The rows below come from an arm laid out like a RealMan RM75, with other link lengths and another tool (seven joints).
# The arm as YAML. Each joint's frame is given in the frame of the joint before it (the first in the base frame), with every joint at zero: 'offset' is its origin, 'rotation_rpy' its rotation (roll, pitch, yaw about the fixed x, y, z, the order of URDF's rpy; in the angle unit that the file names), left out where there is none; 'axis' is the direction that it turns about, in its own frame. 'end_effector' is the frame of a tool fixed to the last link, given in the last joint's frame.
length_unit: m
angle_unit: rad
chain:
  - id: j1
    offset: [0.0, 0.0, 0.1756]
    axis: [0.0, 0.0, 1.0]
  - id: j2
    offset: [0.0, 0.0, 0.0]
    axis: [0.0, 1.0, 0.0]
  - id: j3
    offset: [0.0, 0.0, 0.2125]
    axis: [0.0, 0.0, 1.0]
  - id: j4
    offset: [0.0, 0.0, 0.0]
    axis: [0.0, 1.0, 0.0]
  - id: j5
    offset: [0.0, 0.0, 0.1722]
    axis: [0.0, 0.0, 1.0]
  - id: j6
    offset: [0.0, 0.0, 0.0]
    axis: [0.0, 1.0, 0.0]
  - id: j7
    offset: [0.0, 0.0, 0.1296]
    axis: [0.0, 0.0, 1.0]
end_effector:
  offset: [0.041, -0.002, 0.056]
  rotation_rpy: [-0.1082, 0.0, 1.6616]
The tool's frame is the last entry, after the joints.
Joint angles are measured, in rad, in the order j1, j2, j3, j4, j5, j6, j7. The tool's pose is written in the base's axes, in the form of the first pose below.
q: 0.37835 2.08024 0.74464 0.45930 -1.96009 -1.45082 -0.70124
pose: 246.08, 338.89, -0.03, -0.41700, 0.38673, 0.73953, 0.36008
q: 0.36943 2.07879 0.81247 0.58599 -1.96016 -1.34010 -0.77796
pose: 238.96, 348.78, -5.32, -0.39377, 0.41013, 0.73766, 0.36415
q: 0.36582 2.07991 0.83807 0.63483 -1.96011 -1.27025 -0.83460
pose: 237.22, 353.28, -10.88, -0.39534, 0.42521, 0.72414, 0.37219
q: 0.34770 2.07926 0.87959 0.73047 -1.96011 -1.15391 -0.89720
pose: 232.65, 358.77, -20.14, -0.39042, 0.45504, 0.70961, 0.37008
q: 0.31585 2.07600 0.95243 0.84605 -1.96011 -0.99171 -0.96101
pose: 231.02, 364.53, -27.30, -0.38049, 0.49424, 0.69066, 0.36598
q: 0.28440 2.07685 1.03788 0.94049 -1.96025 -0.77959 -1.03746
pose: 234.04, 368.92, -38.94, -0.38457, 0.54360, 0.65224, 0.36221
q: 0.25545 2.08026 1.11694 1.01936 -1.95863 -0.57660 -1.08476
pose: 235.18, 370.16, -50.59, -0.38752, 0.59030, 0.61833, 0.34503
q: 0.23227 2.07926 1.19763 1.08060 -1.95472 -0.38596 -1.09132
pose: 237.48, 369.66, -58.64, -0.38068, 0.63448, 0.59209, 0.31930
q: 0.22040 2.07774 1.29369 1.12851 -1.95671 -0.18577 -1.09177
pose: 239.63, 369.06, -63.26, -0.37534, 0.67461, 0.56449, 0.29220
